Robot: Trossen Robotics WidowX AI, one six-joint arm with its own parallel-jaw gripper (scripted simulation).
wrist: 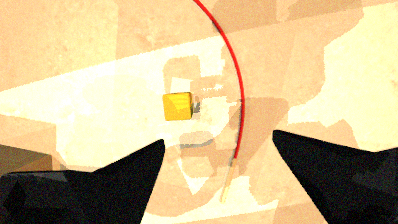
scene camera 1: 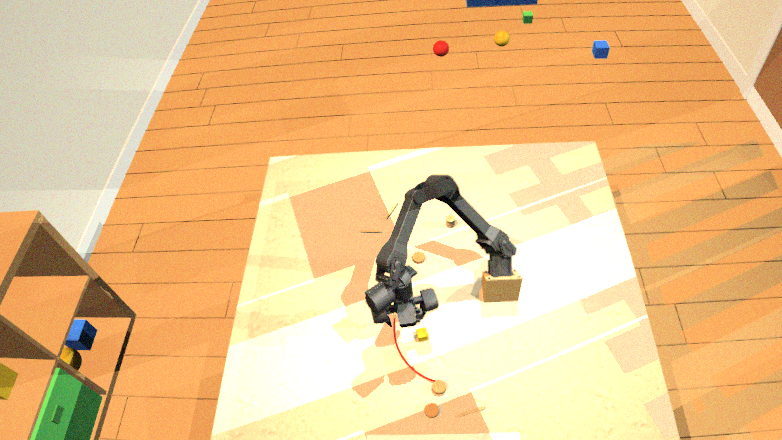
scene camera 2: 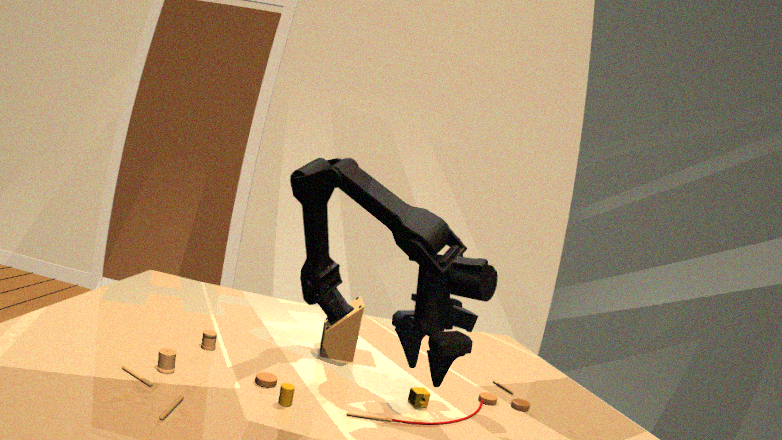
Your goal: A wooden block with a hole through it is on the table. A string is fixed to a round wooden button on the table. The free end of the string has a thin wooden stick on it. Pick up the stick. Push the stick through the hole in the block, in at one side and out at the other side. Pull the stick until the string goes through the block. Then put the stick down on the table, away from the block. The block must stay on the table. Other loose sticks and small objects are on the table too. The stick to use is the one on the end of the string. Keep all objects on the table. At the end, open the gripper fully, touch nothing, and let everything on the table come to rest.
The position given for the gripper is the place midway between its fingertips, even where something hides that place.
Note:
The gripper (scene camera 2: 423, 377) is open, holding nothing. Further things: a yellow wooden block (wrist: 177, 106).
The gripper also shows in the wrist view (wrist: 217, 139) and in scene camera 1 (scene camera 1: 406, 321).

